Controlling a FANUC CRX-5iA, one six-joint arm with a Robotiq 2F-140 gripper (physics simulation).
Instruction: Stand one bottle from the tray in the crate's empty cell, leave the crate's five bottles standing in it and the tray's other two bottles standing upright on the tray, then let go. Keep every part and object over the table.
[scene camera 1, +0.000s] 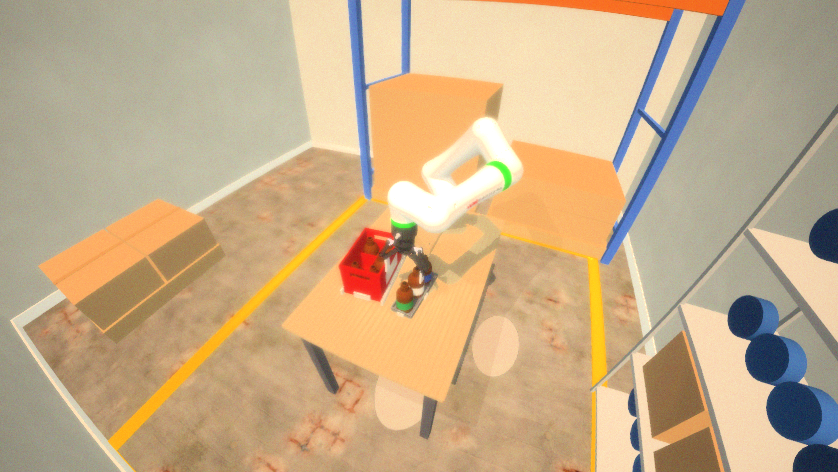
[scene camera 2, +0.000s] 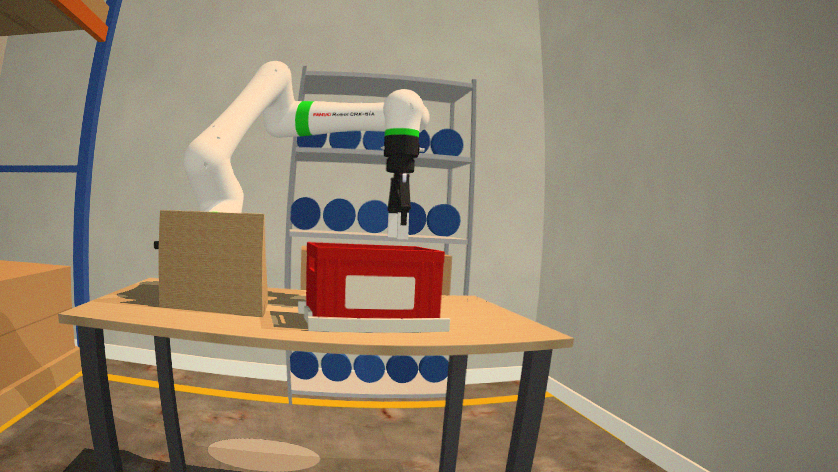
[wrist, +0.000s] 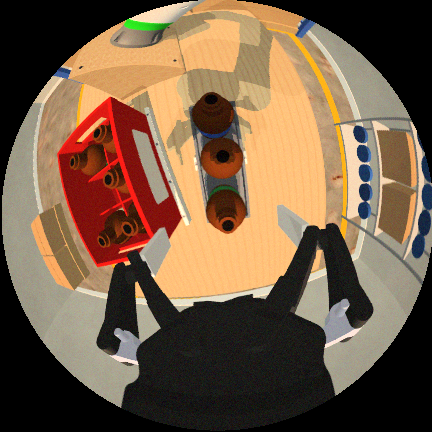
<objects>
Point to a white-label bottle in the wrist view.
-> At 221, 157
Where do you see my gripper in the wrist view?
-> At 221, 226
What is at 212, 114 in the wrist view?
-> A blue-label bottle.
</objects>
